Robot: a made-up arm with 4 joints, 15 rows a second.
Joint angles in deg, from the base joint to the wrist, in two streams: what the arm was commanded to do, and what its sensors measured. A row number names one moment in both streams.
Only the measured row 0 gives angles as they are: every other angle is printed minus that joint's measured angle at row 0.
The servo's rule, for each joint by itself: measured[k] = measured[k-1] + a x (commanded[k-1-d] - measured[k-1]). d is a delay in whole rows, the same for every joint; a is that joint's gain. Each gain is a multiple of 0.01, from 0.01 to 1. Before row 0 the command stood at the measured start. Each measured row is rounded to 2 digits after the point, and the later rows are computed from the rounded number. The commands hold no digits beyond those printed.
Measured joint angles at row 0:
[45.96 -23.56 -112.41 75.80]
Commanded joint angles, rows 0 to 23:
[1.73 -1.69 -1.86 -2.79]
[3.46 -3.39 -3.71 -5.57]
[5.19 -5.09 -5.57 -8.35]
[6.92 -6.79 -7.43 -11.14]
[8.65 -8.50 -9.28 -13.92]
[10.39 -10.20 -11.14 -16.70]
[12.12 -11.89 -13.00 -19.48]
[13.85 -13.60 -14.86 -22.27]
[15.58 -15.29 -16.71 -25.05]
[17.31 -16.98 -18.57 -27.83]
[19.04 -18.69 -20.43 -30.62]
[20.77 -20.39 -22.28 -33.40]
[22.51 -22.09 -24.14 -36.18]
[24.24 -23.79 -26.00 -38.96]
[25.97 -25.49 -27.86 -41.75]
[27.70 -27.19 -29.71 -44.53]
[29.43 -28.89 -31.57 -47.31]
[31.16 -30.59 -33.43 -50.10]
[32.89 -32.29 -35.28 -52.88]
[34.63 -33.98 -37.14 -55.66]
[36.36 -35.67 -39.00 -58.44]
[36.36 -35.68 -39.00 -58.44]
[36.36 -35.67 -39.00 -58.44]
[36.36 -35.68 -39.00 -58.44]
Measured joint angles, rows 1 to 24:
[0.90 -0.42 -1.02 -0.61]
[2.23 -1.16 -2.50 -1.70]
[3.77 -2.14 -4.19 -3.16]
[5.41 -3.30 -5.97 -4.92]
[7.09 -4.60 -7.79 -6.90]
[8.81 -6.00 -9.63 -9.06]
[10.53 -7.47 -11.48 -11.35]
[12.26 -9.00 -13.34 -13.75]
[13.99 -10.57 -15.19 -16.24]
[15.72 -12.17 -17.05 -18.79]
[17.45 -13.80 -18.91 -21.39]
[19.18 -15.45 -20.76 -24.03]
[20.91 -17.11 -22.62 -26.70]
[22.64 -18.78 -24.48 -29.40]
[24.37 -20.46 -26.34 -32.12]
[26.10 -22.14 -28.19 -34.85]
[27.83 -23.83 -30.05 -37.59]
[29.56 -25.52 -31.91 -40.34]
[31.29 -27.21 -33.76 -43.10]
[33.03 -28.90 -35.62 -45.86]
[34.76 -30.59 -37.48 -48.63]
[35.59 -31.86 -38.32 -50.79]
[35.99 -32.81 -38.69 -52.47]
[36.18 -33.53 -38.86 -53.78]
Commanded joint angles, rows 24 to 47:
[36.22 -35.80 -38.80 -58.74]
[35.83 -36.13 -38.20 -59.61]
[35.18 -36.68 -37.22 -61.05]
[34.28 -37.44 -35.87 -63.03]
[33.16 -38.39 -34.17 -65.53]
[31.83 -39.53 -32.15 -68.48]
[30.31 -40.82 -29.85 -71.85]
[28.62 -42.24 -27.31 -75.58]
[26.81 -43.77 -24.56 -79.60]
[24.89 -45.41 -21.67 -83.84]
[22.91 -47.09 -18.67 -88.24]
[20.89 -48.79 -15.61 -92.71]
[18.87 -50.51 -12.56 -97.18]
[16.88 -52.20 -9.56 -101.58]
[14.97 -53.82 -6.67 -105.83]
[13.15 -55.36 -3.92 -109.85]
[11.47 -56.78 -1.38 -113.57]
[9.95 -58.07 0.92 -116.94]
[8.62 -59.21 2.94 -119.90]
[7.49 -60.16 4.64 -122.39]
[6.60 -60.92 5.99 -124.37]
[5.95 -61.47 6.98 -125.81]
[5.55 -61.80 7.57 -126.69]
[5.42 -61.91 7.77 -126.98]
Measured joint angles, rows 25 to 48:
[36.20 -34.10 -38.83 -54.87]
[36.01 -34.61 -38.48 -55.91]
[35.58 -35.13 -37.79 -57.04]
[34.90 -35.71 -36.73 -58.36]
[34.00 -36.38 -35.32 -59.94]
[32.87 -37.17 -33.58 -61.82]
[31.54 -38.08 -31.53 -64.03]
[30.02 -39.12 -29.21 -66.57]
[28.35 -40.28 -26.65 -69.44]
[26.55 -41.56 -23.91 -72.61]
[24.66 -42.94 -21.03 -76.05]
[22.70 -44.40 -18.05 -79.72]
[20.71 -45.93 -15.03 -83.56]
[18.72 -47.50 -12.02 -87.52]
[16.77 -49.08 -9.08 -91.55]
[14.89 -50.65 -6.24 -95.58]
[13.11 -52.18 -3.57 -99.54]
[11.47 -53.65 -1.10 -103.37]
[9.99 -55.04 1.12 -107.01]
[8.69 -56.32 3.06 -110.39]
[7.60 -57.47 4.67 -113.47]
[6.74 -58.47 5.94 -116.18]
[6.12 -59.30 6.84 -118.49]
[5.76 -59.95 7.35 -120.36]

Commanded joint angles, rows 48 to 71:
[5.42 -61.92 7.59 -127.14]
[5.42 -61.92 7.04 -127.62]
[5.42 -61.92 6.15 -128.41]
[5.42 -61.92 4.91 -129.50]
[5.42 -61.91 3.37 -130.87]
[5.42 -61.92 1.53 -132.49]
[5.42 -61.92 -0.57 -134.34]
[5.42 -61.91 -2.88 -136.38]
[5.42 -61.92 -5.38 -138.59]
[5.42 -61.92 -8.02 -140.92]
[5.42 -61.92 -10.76 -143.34]
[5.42 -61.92 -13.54 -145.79]
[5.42 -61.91 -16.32 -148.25]
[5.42 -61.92 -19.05 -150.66]
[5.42 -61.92 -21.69 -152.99]
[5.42 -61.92 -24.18 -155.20]
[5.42 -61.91 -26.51 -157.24]
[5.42 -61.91 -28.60 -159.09]
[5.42 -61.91 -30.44 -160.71]
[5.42 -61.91 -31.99 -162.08]
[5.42 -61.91 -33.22 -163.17]
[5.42 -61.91 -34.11 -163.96]
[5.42 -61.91 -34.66 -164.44]
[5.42 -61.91 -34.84 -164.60]
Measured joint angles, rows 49 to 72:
[5.58 -60.44 7.48 -121.85]
[5.50 -60.81 7.24 -123.12]
[5.46 -61.09 6.64 -124.28]
[5.44 -61.30 5.69 -125.43]
[5.43 -61.45 4.41 -126.63]
[5.42 -61.57 2.83 -127.92]
[5.42 -61.66 0.96 -129.33]
[5.42 -61.72 -1.15 -130.88]
[5.42 -61.77 -3.48 -132.58]
[5.42 -61.81 -5.98 -134.41]
[5.42 -61.84 -8.61 -136.37]
[5.42 -61.86 -11.32 -138.44]
[5.42 -61.87 -14.07 -140.60]
[5.42 -61.88 -16.81 -142.81]
[5.42 -61.89 -19.49 -145.05]
[5.42 -61.90 -22.07 -147.28]
[5.42 -61.90 -24.51 -149.47]
[5.42 -61.90 -26.76 -151.59]
[5.42 -61.90 -28.78 -153.60]
[5.42 -61.90 -30.55 -155.47]
[5.42 -61.90 -32.02 -157.16]
[5.42 -61.90 -33.17 -158.66]
[5.42 -61.90 -33.99 -159.93]
[5.42 -61.90 -34.46 -160.96]

